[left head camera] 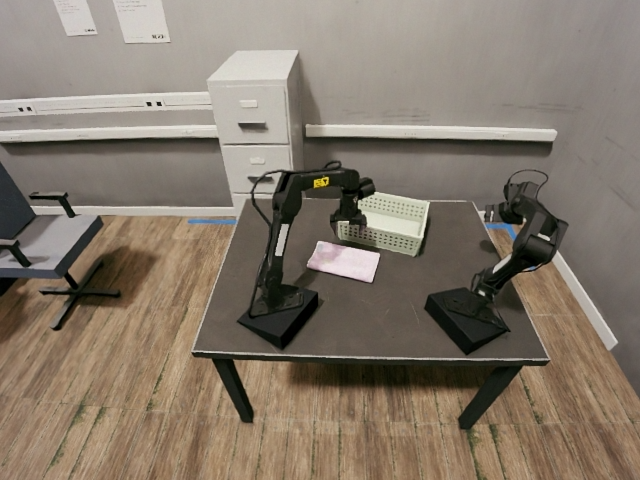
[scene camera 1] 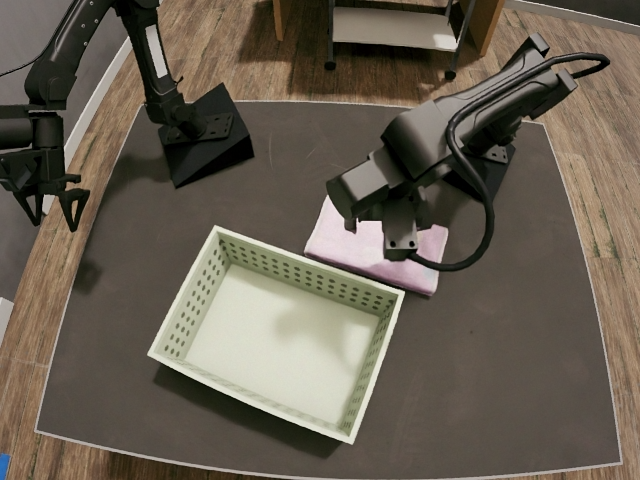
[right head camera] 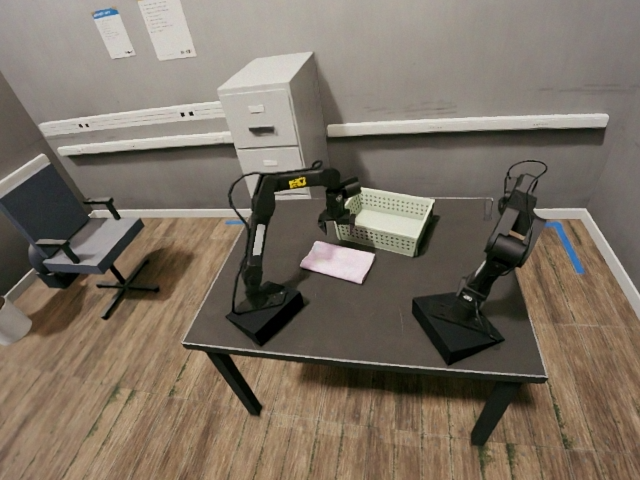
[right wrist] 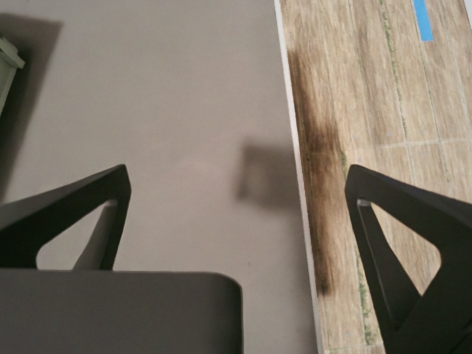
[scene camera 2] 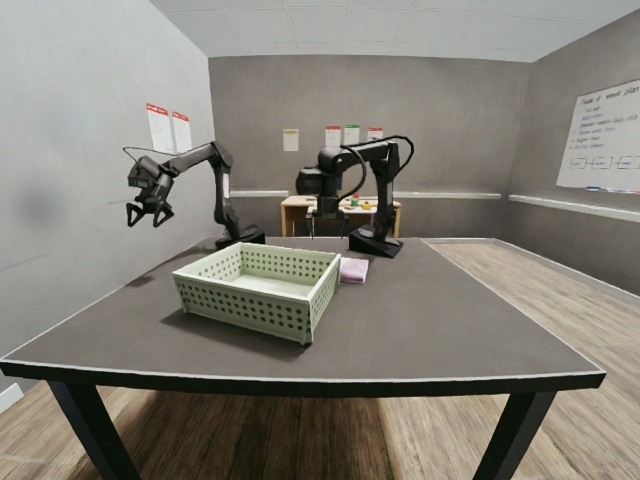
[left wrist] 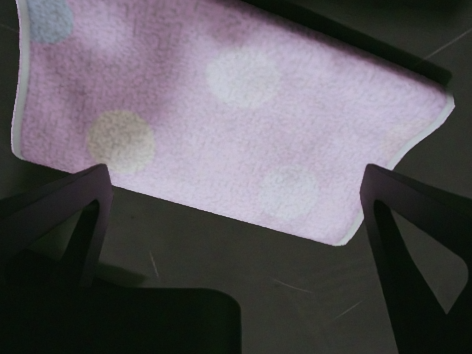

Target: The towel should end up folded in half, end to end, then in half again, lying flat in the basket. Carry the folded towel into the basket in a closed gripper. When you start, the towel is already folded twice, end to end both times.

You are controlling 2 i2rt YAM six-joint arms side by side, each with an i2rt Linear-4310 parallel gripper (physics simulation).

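Observation:
The pink towel (left head camera: 346,262) (right head camera: 338,262) (scene camera 1: 361,248) (scene camera 2: 354,270) (left wrist: 210,125) lies flat on the table as a folded rectangle, beside the basket. The pale green basket (left head camera: 382,241) (right head camera: 379,241) (scene camera 1: 310,260) (scene camera 2: 242,310) stands upright and is empty. My left gripper (scene camera 2: 327,235) (left wrist: 236,178) is open and empty, pointing down above the towel. In the left wrist view its fingertips frame the towel's near long edge; in scene camera 1 the arm hides part of the towel. My right gripper (scene camera 1: 55,227) (scene camera 2: 143,225) (right wrist: 237,176) is open and empty, high by the table's side edge, away from the towel.
The dark table (left head camera: 361,330) carries both arm bases (left head camera: 281,320) (left head camera: 465,322). A filing cabinet (left head camera: 253,113) stands behind the table, and a chair (left head camera: 56,242) stands at the left in the left head view. The basket's raised walls stand close along one long towel edge.

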